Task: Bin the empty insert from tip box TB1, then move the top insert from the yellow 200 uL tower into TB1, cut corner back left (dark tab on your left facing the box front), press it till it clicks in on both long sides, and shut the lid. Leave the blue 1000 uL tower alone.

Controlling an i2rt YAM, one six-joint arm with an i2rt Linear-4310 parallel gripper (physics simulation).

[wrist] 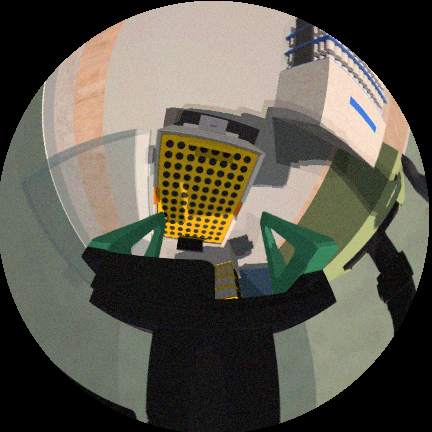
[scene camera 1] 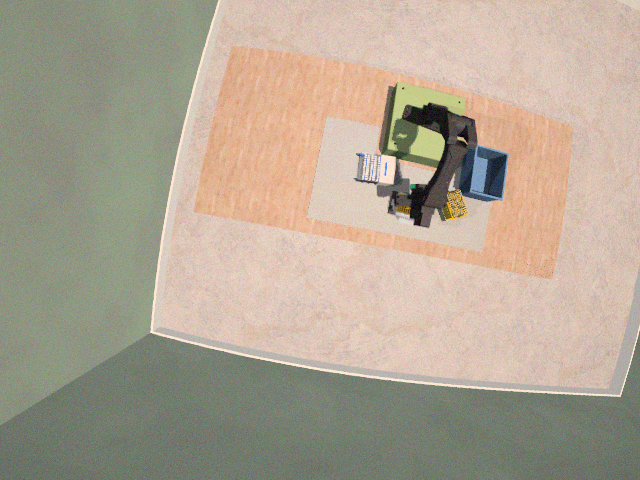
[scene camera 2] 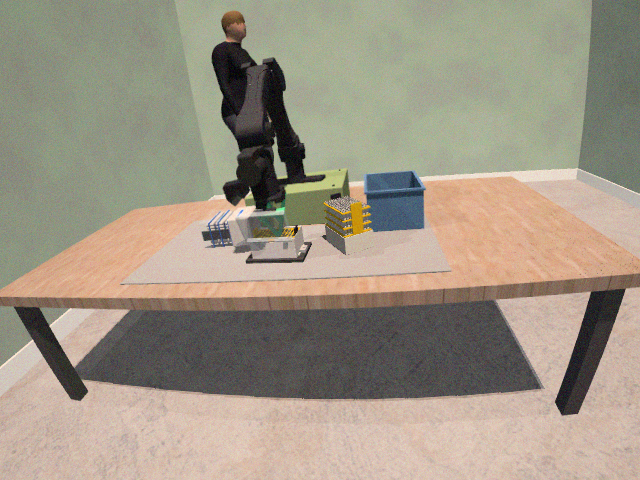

The gripper is open and holds nothing. Also in view: a yellow insert. Also in view: a clear lid and a blue bin.
